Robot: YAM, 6 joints.
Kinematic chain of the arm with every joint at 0, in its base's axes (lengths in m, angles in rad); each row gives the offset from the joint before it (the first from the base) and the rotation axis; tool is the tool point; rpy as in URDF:
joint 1: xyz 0 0 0.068 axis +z
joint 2: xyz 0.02 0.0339 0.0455 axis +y
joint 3: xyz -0.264 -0.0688 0 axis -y
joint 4: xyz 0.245 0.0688 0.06 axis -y
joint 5: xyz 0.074 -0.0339 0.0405 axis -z
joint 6: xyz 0.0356 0 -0.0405 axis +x
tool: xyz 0 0 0 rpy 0 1.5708 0
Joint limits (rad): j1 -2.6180..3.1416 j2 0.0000..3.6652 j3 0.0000..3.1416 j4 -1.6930..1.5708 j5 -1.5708..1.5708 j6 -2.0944..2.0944
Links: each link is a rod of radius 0.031 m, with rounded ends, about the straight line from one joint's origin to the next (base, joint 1, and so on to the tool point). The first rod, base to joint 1, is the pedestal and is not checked.
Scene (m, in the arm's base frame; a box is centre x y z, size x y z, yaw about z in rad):
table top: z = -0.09
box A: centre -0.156 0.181 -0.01 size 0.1 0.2 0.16 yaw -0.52
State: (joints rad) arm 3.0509 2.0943 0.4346 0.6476 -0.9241 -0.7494
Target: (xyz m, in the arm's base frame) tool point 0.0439 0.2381 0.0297
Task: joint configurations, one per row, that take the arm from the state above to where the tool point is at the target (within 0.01 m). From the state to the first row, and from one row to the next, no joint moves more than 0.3 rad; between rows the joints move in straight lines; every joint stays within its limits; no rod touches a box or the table.
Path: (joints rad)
1: 2.9217 1.9364 0.6578 0.7216 -0.8280 -0.7754
2: 2.7925 1.7786 0.8811 0.7955 -0.7320 -0.8015
3: 2.6632 1.6207 1.1043 0.8695 -0.6359 -0.8275
4: 2.4089 1.6199 0.9917 0.7702 -0.6029 -0.7501
5: 2.1546 1.6191 0.8791 0.6709 -0.5699 -0.6726
6: 1.9003 1.6182 0.7664 0.5716 -0.5369 -0.5952
7: 1.6460 1.6174 0.6538 0.4723 -0.5039 -0.5177
8: 1.3917 1.6165 0.5412 0.3730 -0.4709 -0.4403
9: 1.3399 1.7981 0.4670 0.5154 -0.6108 -0.5949
10: 1.2880 1.9796 0.3927 0.6579 -0.7507 -0.7494

